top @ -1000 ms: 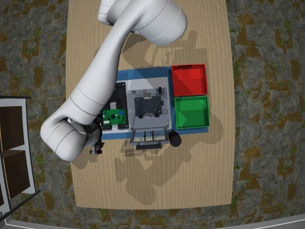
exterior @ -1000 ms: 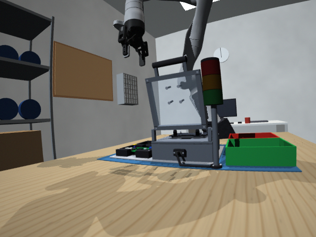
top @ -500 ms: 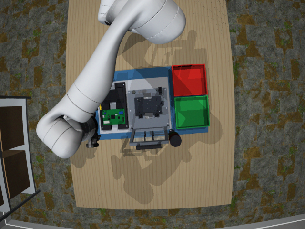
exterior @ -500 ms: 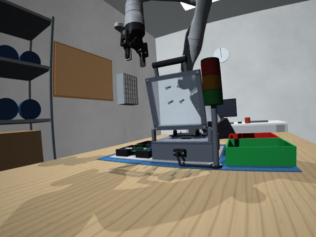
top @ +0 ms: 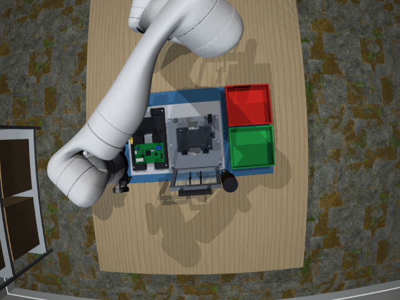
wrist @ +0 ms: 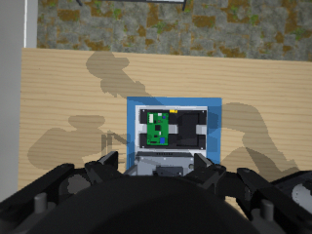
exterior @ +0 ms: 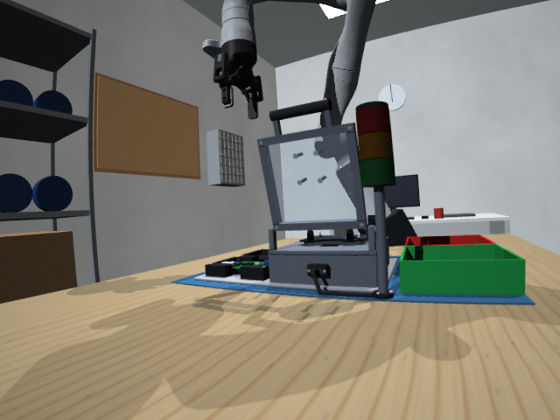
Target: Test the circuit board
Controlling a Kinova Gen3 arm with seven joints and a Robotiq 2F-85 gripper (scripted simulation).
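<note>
Right now my hand is 310 mm above the green circuit board. The rest, counted from my hand: black hook (110 mm behind, 230 mm to the left, 250 mm below); clear lid (80 mm ahead, 170 mm to the left, 150 mm below); green bin (370 mm to the left, 320 mm below).
</note>
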